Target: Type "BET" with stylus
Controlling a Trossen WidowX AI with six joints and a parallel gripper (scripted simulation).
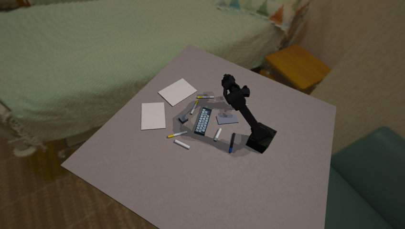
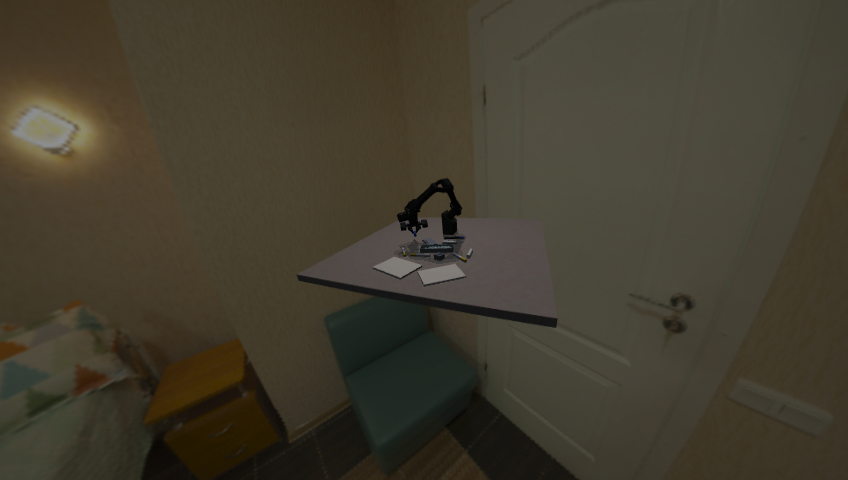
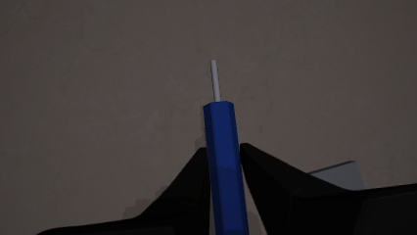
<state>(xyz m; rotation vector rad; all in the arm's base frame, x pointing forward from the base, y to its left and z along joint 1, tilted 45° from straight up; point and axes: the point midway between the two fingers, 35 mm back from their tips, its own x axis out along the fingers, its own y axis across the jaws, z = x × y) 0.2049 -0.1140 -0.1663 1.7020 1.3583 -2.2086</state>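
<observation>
The E key lies 310 mm to the left of my gripper tip, 170 mm ahead of it and 40 mm below it. Also, from my gripper tip: T key: 240 mm to the left, 180 mm ahead, 40 mm below; grey card: 130 mm to the left, 50 mm below, 30 mm ahead; blue stylus: 10 mm to the right, 10 mm behind.
</observation>
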